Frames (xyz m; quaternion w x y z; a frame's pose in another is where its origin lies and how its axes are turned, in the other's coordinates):
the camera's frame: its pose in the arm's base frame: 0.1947 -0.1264 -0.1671 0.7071 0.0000 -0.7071 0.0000
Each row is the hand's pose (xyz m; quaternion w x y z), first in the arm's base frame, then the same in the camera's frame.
Working: the arm's base frame: its pose in the camera's frame: 0.1671 0.1264 0.1947 0.7071 0.0000 0.7071 0.0000

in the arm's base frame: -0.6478 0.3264 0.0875 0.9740 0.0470 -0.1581 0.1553
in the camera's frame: 0.2546 0.4528 0.8425 0.8005 0.1430 0.5769 0.0766
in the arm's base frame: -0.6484 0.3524 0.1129 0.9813 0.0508 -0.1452 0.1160
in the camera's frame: 0.2800 0.4788 0.8431 0.7965 0.1179 0.5912 0.0461
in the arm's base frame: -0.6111 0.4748 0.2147 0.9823 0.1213 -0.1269 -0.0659
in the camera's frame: 0.3818 0.6012 0.8058 0.7843 0.0392 0.6048 -0.1324
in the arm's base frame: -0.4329 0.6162 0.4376 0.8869 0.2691 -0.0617 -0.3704
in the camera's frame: 0.6047 0.7426 0.6276 0.6708 -0.0716 0.5835 -0.4522
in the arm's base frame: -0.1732 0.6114 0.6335 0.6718 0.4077 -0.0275 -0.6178
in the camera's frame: 0.8006 0.7378 0.3679 0.4945 -0.1486 0.4556 -0.7251
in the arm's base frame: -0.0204 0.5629 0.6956 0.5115 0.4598 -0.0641 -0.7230
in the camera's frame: 0.8627 0.6893 0.2151 0.4070 -0.1861 0.3164 -0.8364
